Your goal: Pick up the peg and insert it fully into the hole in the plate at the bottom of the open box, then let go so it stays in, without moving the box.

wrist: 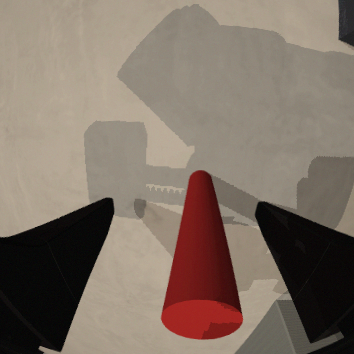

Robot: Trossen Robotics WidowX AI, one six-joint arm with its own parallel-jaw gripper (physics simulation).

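Frame: origin at the arm's base, x down, y back, z left, level; metres.
Where they show: gripper, fingertip midpoint: (186, 207).
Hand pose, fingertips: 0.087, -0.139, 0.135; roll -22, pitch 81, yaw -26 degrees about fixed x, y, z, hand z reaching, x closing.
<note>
Things, the pixels of their top centre, and the offset from my fingertips, as dx, dy, dz. "pt": a spot on its surface instead. Level surfaces: height alone.
- red peg, middle of its top: (201, 322) -0.073, -0.015, -0.006
- box, surface spot: (347, 21) pt -0.002, -0.126, -0.080
- beige table top, its level: dx +0.007
The red peg (201, 255) stands upright on the table, seen from above, with its bright round top toward the camera. My gripper (186, 207) is open and empty, one black finger on each side of the peg. The peg's top lies between the two fingers in the view, with a gap on both sides, somewhat nearer the right finger. A dark corner of the box (347, 21) shows at the top right edge. The plate and its hole do not show.
A grey block-like part (272, 330) shows at the bottom right, partly behind the right finger. The beige table top (45, 100) carries large shadows of the arm and gripper.
</note>
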